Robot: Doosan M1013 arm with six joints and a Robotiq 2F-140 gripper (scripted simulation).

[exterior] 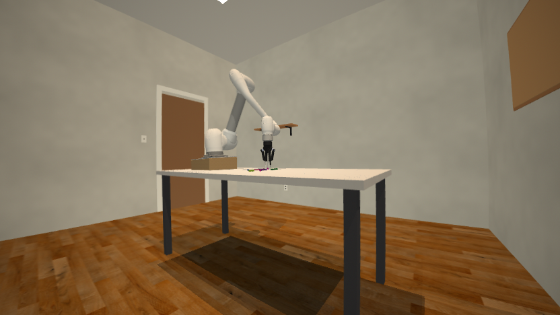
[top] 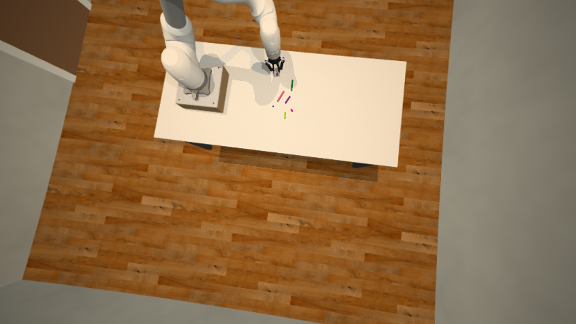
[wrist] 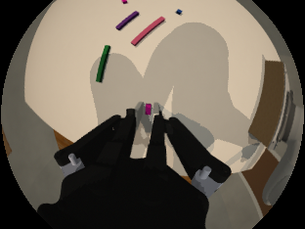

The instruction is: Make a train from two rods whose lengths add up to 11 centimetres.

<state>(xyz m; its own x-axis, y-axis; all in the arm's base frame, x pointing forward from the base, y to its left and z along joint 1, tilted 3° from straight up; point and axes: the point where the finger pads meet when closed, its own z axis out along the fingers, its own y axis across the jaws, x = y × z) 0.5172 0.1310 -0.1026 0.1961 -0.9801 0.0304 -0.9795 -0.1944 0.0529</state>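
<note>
The pink rod lies 40 mm ahead of my hand, 160 mm to the right of it and 30 mm below it. Also, from my hand: tiny blue rod: 10 mm behind, 240 mm to the right, 30 mm below; then purple rod: 90 mm ahead, 180 mm to the right, 30 mm below; then green rod: 110 mm ahead, 80 mm to the right, 30 mm below.
</note>
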